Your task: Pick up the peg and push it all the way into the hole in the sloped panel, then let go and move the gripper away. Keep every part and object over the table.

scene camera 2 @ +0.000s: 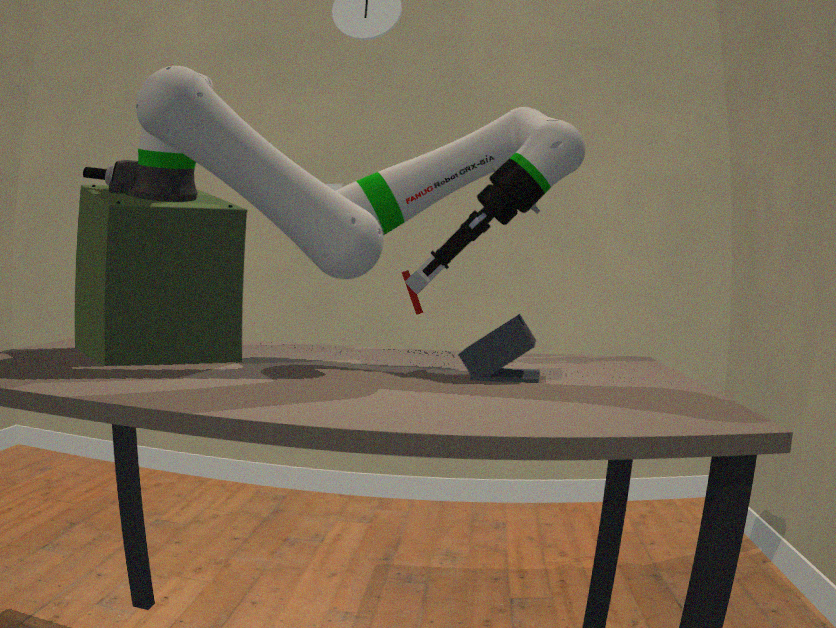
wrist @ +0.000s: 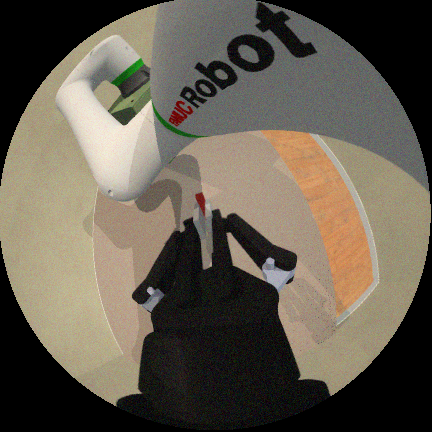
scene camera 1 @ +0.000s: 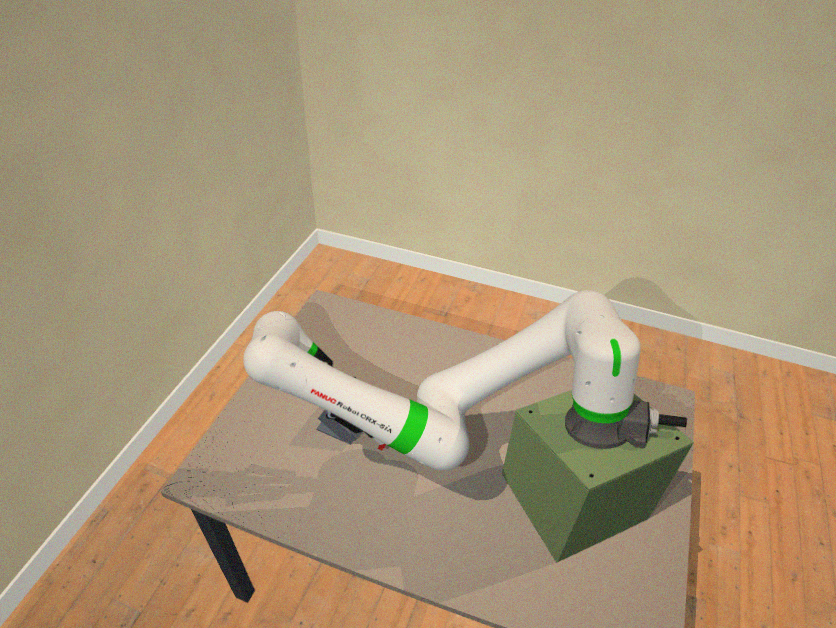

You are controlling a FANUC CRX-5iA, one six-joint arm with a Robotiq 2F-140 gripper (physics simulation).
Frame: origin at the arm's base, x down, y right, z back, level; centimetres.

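Seen in the pictures: gripper, between the fingertips: (scene camera 2: 411,288) (wrist: 204,208); arm's base, origin of its link: (scene camera 2: 161,195) (wrist: 138,83) (scene camera 1: 598,426).
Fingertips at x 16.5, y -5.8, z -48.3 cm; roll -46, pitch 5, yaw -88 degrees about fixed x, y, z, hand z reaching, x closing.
Pixels of each thing's middle, then the offset from my fingertips to it. Level surfaces: height alone.
- red peg, middle of its body: (scene camera 2: 412,292) (wrist: 205,210) (scene camera 1: 385,441) dz -0.3, dx +0.8, dy +0.1 cm
- grey sloped panel, middle of its body: (scene camera 2: 502,347) (scene camera 1: 347,411) dz -15.5, dx +8.9, dy +12.1 cm
- table, height of its surface: dx +13.8 cm
The red peg (scene camera 2: 416,301) (wrist: 200,200) (scene camera 1: 382,446) is held in the fingers of my gripper (scene camera 2: 416,281) (wrist: 204,208), which is shut on it. In scene camera 2 the peg is near upright, its lower end leaning a little toward the panel, and it hangs in the air above the table. The grey sloped panel (scene camera 2: 498,344) (scene camera 1: 336,428) stands on the table, lower than the peg and to its right in scene camera 2. Its hole does not show. In scene camera 1 the forearm hides most of the gripper and part of the panel.
The table (scene camera 1: 351,520) (scene camera 2: 432,417) carries the green base block (scene camera 1: 608,493) (scene camera 2: 172,283) under the arm. The arm's forearm (scene camera 1: 344,398) (scene camera 2: 446,172) reaches over the table, and its elbow (scene camera 1: 435,436) (scene camera 2: 348,243) hangs between the block and the peg.
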